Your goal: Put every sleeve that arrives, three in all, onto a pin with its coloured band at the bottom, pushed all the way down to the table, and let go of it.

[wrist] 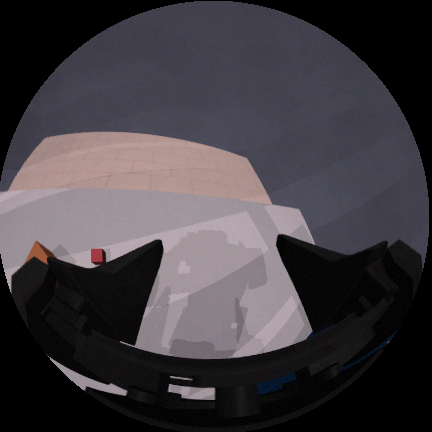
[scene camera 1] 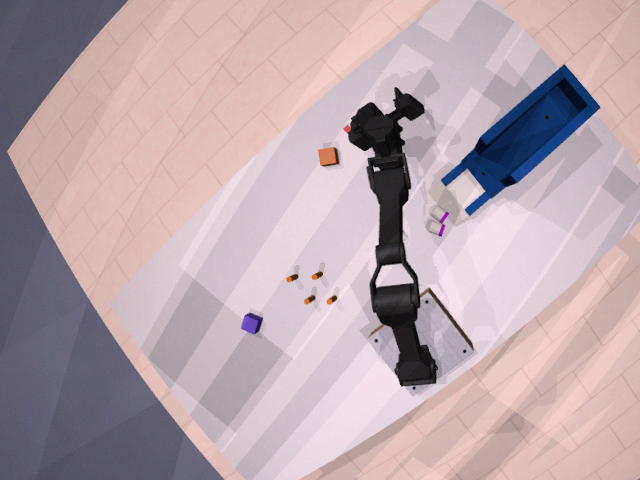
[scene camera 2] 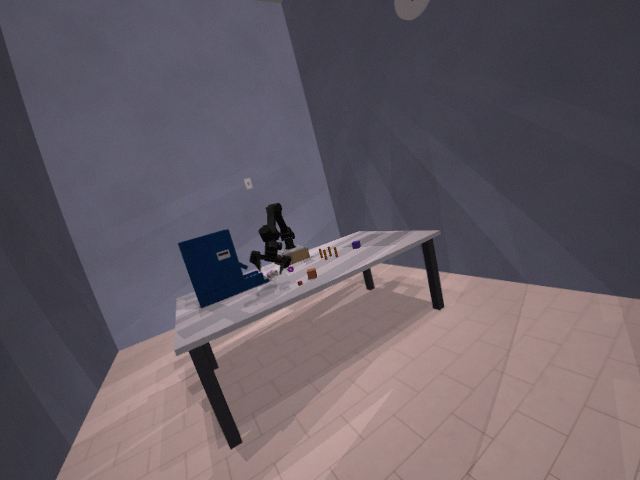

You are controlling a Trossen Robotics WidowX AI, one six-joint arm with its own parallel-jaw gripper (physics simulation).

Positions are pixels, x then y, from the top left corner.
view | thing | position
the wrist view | my gripper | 220,243
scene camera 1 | my gripper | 382,98
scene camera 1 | blue chute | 525,136
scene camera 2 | blue chute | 211,260
